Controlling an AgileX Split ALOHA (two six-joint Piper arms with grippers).
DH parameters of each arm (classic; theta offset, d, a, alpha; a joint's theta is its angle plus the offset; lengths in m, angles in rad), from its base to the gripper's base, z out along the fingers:
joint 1: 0 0.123 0 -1.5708
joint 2: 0.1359 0 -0.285 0
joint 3: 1.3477 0 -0.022 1.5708
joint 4: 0 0.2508 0 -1.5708
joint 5: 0 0 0.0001 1.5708
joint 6: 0 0.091 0 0
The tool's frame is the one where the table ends.
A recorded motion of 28 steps. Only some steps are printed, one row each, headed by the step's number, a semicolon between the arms.
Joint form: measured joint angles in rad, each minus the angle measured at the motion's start. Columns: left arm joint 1, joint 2, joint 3, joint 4, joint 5, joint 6; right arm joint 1, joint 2, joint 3, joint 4, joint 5, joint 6.
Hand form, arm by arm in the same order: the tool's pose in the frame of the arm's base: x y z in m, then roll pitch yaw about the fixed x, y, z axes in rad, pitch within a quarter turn. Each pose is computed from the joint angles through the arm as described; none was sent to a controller.
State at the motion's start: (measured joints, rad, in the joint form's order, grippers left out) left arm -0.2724 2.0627 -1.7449 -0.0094 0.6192 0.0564; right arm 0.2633 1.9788 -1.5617 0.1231 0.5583 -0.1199
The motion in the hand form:
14: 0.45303 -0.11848 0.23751 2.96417 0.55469 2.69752; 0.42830 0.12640 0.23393 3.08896 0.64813 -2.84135
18: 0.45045 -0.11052 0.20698 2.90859 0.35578 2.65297; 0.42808 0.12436 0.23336 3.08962 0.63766 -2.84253
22: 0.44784 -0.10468 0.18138 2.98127 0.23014 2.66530; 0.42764 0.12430 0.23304 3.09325 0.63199 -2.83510
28: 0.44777 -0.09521 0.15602 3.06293 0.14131 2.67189; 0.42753 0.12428 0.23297 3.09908 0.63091 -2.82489
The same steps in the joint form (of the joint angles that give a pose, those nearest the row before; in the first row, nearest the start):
14: 0.0000 0.0121 -0.0040 0.1333 0.1429 0.0000; 0.0096 0.0000 0.0000 0.0000 0.0393 -0.0039
18: 0.0019 0.0679 -0.0039 0.2064 0.2710 0.0254; 0.0051 0.0000 0.0000 0.0000 0.0500 -0.0060
22: 0.0220 0.1167 -0.0039 0.1371 0.3525 0.0924; 0.0051 0.0000 0.0000 0.0000 0.0560 -0.0117
28: 0.0547 0.1690 -0.0039 0.0577 0.4001 0.1680; 0.0051 0.0000 0.0000 0.0000 0.0575 -0.0199

